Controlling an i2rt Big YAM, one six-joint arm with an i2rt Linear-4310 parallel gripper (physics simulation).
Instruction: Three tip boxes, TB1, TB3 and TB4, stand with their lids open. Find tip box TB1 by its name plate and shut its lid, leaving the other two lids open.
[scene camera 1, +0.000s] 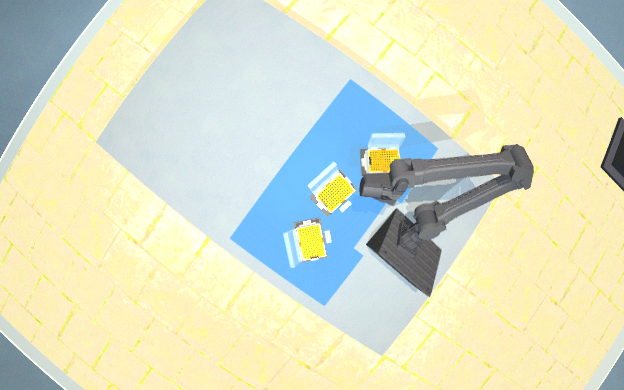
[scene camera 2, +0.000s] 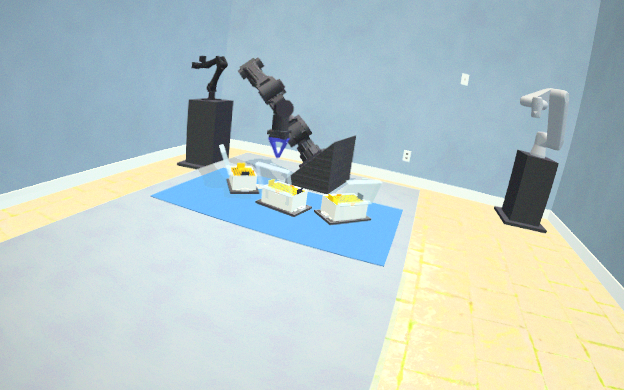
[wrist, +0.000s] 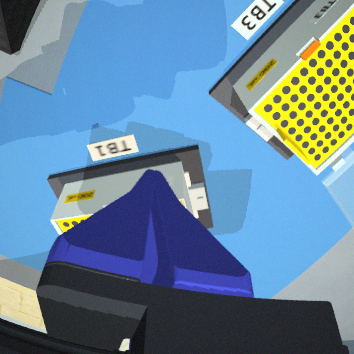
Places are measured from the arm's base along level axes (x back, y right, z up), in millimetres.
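Where they show: gripper, fingertip midpoint: (scene camera 2: 277, 157) (wrist: 150, 180); arm's base at its link origin: (scene camera 1: 406, 240) (scene camera 2: 314, 160).
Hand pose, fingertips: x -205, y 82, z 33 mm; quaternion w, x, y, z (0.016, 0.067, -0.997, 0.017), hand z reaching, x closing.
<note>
Things, the pixels of their centre, and the offset from my fingertips. Level surfaces: height alone.
- Tip box TB1 at the middle of its body: (wrist: 126, 213) (scene camera 2: 245, 178) (scene camera 1: 382, 164) dx -13, dy +113, dz -94 mm
- Tip box TB3 at the middle of its body: (wrist: 346, 92) (scene camera 2: 285, 187) (scene camera 1: 335, 193) dx -109, dy -77, dz -62 mm
- blue mat at its surface level: dz -127 mm
- grey table at its surface level: dz -130 mm
Tip box TB1 (scene camera 1: 384, 160) (scene camera 2: 243, 182) (wrist: 117, 181) has a yellow rack. Its clear lid (scene camera 1: 387, 140) (scene camera 2: 223, 155) stands open; the fingers and gripper body hide it in the wrist view. Its name plate (wrist: 113, 147) reads TB1. Tip box TB3 (scene camera 1: 336, 192) (scene camera 2: 285, 198) (wrist: 312, 95) has its lid (scene camera 1: 324, 178) (scene camera 2: 272, 171) (wrist: 344, 181) open. The third box, TB4 by elimination (scene camera 1: 311, 241) (scene camera 2: 345, 210), has its lid (scene camera 1: 290, 249) (scene camera 2: 372, 189) open. My gripper (scene camera 2: 278, 156) (wrist: 150, 180) is shut and empty, above the boxes; the arm hides its fingertips in scene camera 1.
The boxes stand on a blue mat (scene camera 1: 320, 145) (scene camera 2: 350, 245) on a grey table (scene camera 1: 215, 100) (scene camera 2: 175, 300). TB3 stands between the other boxes. My arm's dark wedge base (scene camera 1: 410, 255) (scene camera 2: 330, 165) is beside the mat. Other arms stand on pedestals (scene camera 2: 207, 130) (scene camera 2: 529, 190) beyond the table.
</note>
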